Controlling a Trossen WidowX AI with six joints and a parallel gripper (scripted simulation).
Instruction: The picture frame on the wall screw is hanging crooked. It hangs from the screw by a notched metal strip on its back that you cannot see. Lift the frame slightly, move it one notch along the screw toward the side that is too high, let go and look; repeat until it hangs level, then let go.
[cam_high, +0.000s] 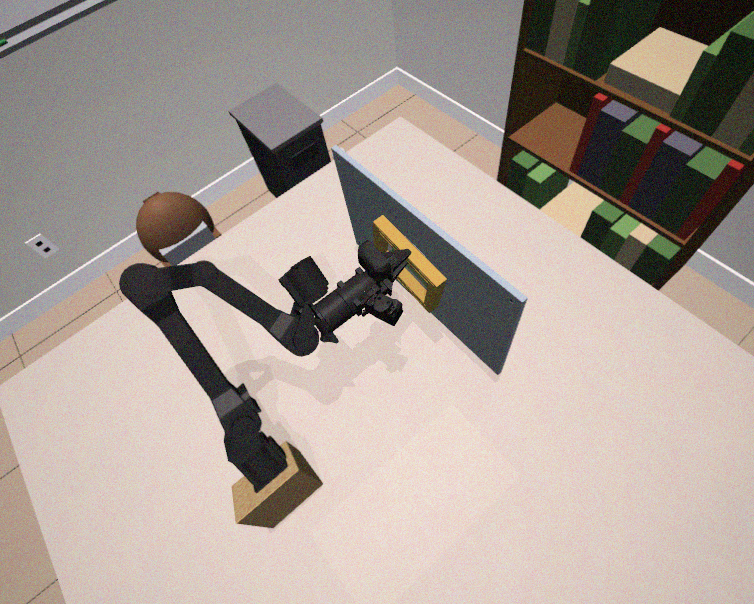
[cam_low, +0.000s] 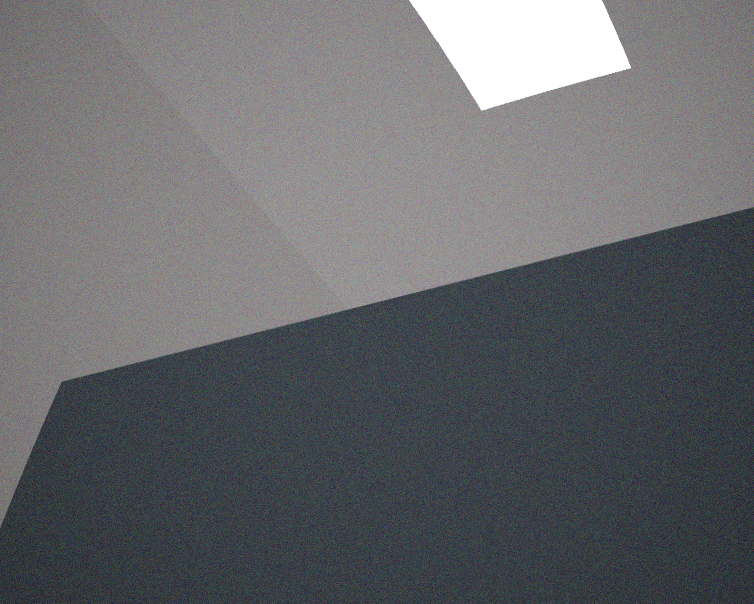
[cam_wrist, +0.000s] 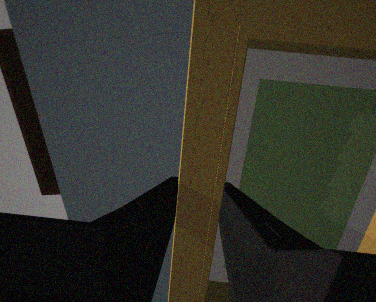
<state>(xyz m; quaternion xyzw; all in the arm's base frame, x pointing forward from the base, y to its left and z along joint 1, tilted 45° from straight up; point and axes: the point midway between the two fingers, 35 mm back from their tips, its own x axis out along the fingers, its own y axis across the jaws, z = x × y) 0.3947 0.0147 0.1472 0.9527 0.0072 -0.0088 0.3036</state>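
The picture frame lies 1 cm ahead of my gripper tip, 1 cm to the left of it and 5 cm below it. Round my gripper tip: blue-grey wall panel 2 cm ahead, 1 cm to the left, 7 cm below.
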